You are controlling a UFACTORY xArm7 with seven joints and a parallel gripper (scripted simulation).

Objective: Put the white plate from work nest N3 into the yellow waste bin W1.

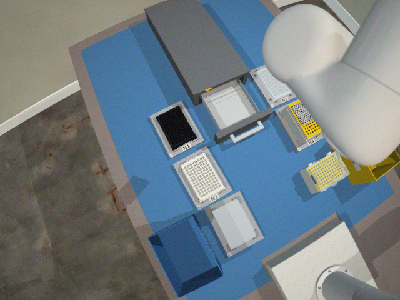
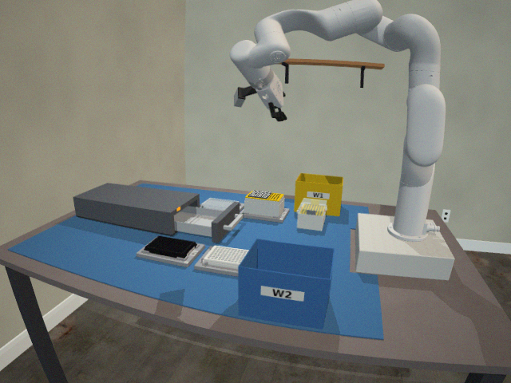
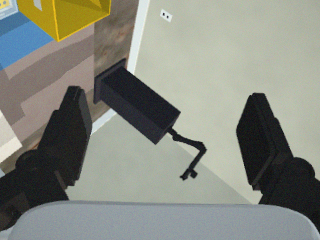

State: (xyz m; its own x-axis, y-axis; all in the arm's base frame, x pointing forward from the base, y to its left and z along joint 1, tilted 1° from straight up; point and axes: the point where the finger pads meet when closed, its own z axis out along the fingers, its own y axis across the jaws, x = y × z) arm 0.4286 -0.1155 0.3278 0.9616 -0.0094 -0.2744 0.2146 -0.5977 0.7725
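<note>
Now: hand 380 mm above the white plate, 320 mm to the right of it and 40 mm short of it. Round my hand: drawer (370 mm below, 230 mm ahead, 140 mm to the left); then yellow bin W1 (360 mm below, 200 mm to the right, 120 mm behind); then yellow tip box (340 mm below, 70 mm to the right, 60 mm ahead).
</note>
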